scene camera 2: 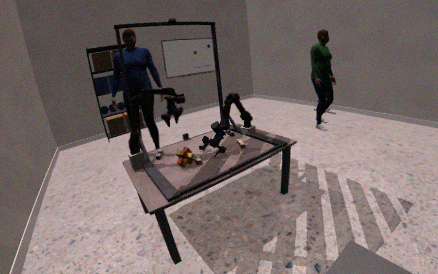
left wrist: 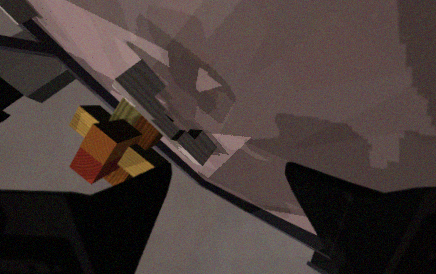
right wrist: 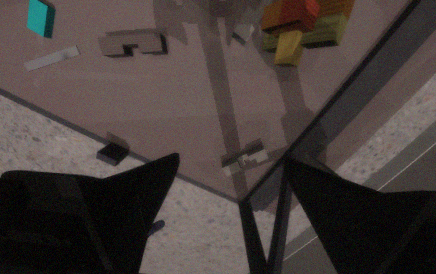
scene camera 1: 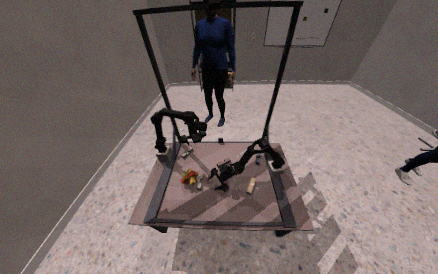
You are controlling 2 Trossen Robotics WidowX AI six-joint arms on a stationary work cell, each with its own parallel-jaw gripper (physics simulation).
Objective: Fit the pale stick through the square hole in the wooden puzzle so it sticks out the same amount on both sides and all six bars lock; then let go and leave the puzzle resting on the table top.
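Places are measured from the left arm's base along level axes (x right, y back, z down), in millimetres.
Where they show: left gripper, fingertip midpoint: (scene camera 2: 208,154) (left wrist: 229,168) (scene camera 1: 211,184); right gripper, fingertip midpoint: (scene camera 2: 173,125) (right wrist: 231,160) (scene camera 1: 194,143); left arm's base, link origin: (scene camera 2: 247,126) (scene camera 1: 276,165); right arm's base, link origin: (scene camera 2: 135,152) (scene camera 1: 162,150).
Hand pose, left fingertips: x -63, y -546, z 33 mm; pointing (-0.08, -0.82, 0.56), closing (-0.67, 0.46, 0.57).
Note:
Each offset is from my left fingertips to the top centre of the thing.
The wooden puzzle (scene camera 1: 189,177) (scene camera 2: 184,156) (left wrist: 102,150) (right wrist: 295,25), with red, orange, yellow and olive bars crossed together, rests on the table; its hole cannot be made out. The pale stick {dx -50, dy +303, dz +4 mm} (scene camera 1: 251,185) (scene camera 2: 241,143) lies on the table, apart from the puzzle, to the right of my left gripper. My left gripper (scene camera 1: 216,183) (scene camera 2: 210,151) (left wrist: 229,168) is open and empty, low over the table between the puzzle and the stick. My right gripper (scene camera 1: 192,140) (scene camera 2: 173,123) (right wrist: 231,160) is open and empty, high above the table's far left part.
A grey notched bar {dx +50, dy -83, dz +4 mm} (scene camera 1: 199,185) (left wrist: 145,95) lies close beside the puzzle. Other notched bars lie at the far left (scene camera 1: 187,151) (right wrist: 245,157) and behind my left gripper (right wrist: 112,45). A whitish strip {dx +288, dy +324, dz +34 mm} (right wrist: 52,57) and a teal block {dx +212, dy +333, dz +20 mm} (right wrist: 40,17) show in the right wrist view.

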